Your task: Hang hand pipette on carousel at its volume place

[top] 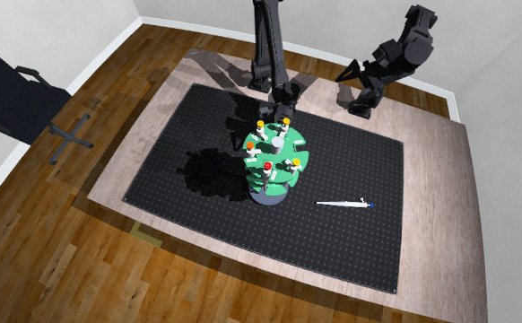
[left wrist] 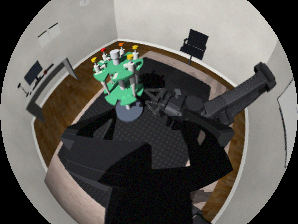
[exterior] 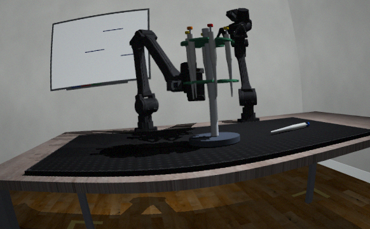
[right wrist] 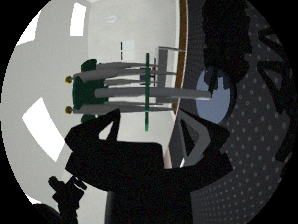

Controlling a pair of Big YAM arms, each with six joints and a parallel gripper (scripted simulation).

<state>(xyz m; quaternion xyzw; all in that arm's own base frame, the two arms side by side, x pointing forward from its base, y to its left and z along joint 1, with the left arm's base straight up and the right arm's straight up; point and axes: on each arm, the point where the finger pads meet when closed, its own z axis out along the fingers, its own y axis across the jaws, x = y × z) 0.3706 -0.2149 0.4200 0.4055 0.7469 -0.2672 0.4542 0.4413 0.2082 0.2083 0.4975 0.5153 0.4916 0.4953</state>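
Observation:
The blue-button pipette lies 19 cm ahead of my left hand, 19 cm to the left of it and 40 cm below it. From my left hand the other things lie so: yellow-button pipette (24 cm ahead, 11 cm to the right, 13 cm below).

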